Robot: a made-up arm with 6 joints. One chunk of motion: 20 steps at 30 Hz.
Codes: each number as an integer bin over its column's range. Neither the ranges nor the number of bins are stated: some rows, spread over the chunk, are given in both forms.
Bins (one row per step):
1: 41 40 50 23 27 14
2: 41 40 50 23 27 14
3: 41 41 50 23 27 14
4: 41 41 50 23 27 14
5: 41 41 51 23 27 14
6: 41 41 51 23 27 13
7: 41 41 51 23 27 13
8: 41 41 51 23 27 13
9: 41 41 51 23 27 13
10: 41 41 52 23 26 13
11: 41 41 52 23 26 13
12: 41 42 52 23 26 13
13: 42 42 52 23 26 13
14: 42 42 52 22 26 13
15: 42 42 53 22 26 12
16: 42 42 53 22 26 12
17: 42 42 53 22 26 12
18: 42 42 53 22 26 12
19: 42 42 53 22 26 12
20: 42 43 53 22 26 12
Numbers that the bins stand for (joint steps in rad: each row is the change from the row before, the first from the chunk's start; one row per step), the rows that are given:
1: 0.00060 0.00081 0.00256 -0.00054 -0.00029 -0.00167
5: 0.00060 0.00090 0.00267 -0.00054 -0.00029 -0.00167
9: 0.00060 0.00090 0.00267 -0.00054 -0.00029 -0.00176
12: 0.00060 0.00100 0.00278 -0.00054 -0.00035 -0.00176
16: 0.00067 0.00100 0.00289 -0.00060 -0.00035 -0.00186
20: 0.00067 0.00110 0.00289 -0.00060 -0.00035 -0.00186
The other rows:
2: 0.00060 0.00081 0.00256 -0.00054 -0.00029 -0.00167
3: 0.00060 0.00090 0.00256 -0.00054 -0.00029 -0.00167
4: 0.00060 0.00090 0.00256 -0.00054 -0.00029 -0.00167
6: 0.00060 0.00090 0.00267 -0.00054 -0.00029 -0.00176
7: 0.00060 0.00090 0.00267 -0.00054 -0.00029 -0.00176
8: 0.00060 0.00090 0.00267 -0.00054 -0.00029 -0.00176
10: 0.00060 0.00090 0.00278 -0.00054 -0.00035 -0.00176
11: 0.00060 0.00090 0.00278 -0.00054 -0.00035 -0.00176
13: 0.00067 0.00100 0.00278 -0.00054 -0.00035 -0.00176
14: 0.00067 0.00100 0.00278 -0.00060 -0.00035 -0.00176
15: 0.00067 0.00100 0.00289 -0.00060 -0.00035 -0.00186
17: 0.00067 0.00100 0.00289 -0.00060 -0.00035 -0.00186
18: 0.00067 0.00100 0.00289 -0.00060 -0.00035 -0.00186
19: 0.00067 0.00100 0.00289 -0.00060 -0.00035 -0.00186

